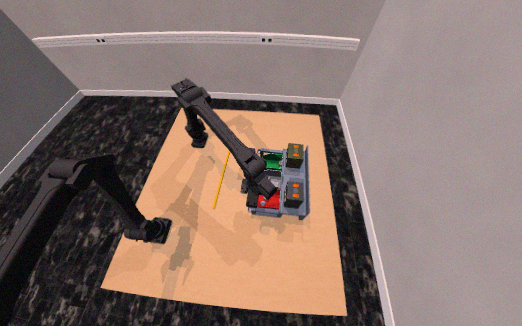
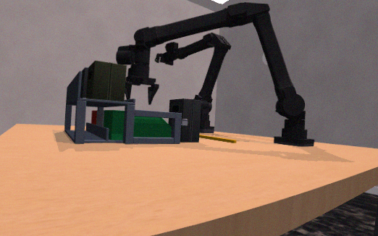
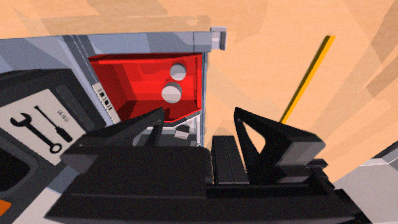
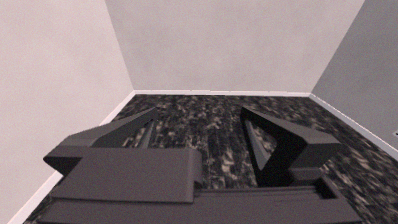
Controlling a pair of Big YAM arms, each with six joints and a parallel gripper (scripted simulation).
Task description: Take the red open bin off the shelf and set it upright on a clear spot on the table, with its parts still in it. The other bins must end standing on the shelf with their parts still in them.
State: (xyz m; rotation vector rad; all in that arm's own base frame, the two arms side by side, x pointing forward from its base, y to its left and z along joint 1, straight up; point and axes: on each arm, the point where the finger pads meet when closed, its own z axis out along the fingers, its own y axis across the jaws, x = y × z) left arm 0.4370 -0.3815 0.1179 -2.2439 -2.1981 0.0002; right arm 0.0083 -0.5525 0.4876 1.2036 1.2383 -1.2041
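Now: left hand 80 mm short of the grey bin, 120 mm to the right of it and 80 mm above it. Also, from my left hand: black box (80 mm behind, 220 mm to the left, 60 mm below); then grey shelf (110 mm ahead, 120 mm to the left, 60 mm below); then green bin (70 mm ahead, 230 mm to the left, 80 mm below).
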